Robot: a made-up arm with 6 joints.
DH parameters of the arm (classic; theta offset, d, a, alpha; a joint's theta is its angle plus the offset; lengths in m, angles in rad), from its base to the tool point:
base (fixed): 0 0 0 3.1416
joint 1: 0 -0.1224 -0.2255 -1.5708
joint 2: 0 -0.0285 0.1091 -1.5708
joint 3: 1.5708 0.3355 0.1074 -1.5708
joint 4: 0 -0.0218 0.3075 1.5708
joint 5: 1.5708 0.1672 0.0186 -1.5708
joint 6: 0 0.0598 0.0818 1.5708
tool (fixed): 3.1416 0.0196 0 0
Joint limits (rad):
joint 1: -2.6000..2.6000
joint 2: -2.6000..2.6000
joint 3: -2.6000..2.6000
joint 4: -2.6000..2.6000
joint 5: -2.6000..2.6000
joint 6: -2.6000..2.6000
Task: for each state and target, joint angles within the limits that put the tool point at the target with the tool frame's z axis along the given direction. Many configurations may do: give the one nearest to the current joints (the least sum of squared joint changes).
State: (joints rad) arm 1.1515 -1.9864 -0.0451 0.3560 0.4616 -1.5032
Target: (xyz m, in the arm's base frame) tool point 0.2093 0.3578 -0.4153 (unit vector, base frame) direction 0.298 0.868 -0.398
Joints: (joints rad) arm 0.5830 -2.6000 0.1664 0.0801 0.9682 -1.2798
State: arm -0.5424 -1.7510 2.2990 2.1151 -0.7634 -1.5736
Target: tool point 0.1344 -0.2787 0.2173 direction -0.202 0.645 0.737
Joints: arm -0.9735 -1.4446 2.5517 1.5731 -0.5353 -1.6349
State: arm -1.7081 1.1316 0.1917 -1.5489 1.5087 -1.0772
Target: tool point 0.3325 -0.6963 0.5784 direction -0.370 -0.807 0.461
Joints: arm -2.0283 1.1846 0.4474 -1.3723 1.0095 -1.9607
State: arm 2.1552 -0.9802 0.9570 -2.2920 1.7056 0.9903
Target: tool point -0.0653 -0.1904 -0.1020 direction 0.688 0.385 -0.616
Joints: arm 2.5952 -1.3897 1.5320 -2.4943 1.8453 0.1724
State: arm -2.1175 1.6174 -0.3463 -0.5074 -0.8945 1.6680
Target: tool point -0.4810 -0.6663 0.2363 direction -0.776 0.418 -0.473
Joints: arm -1.3896 1.7111 -0.2860 -0.3076 -0.6675 1.9749
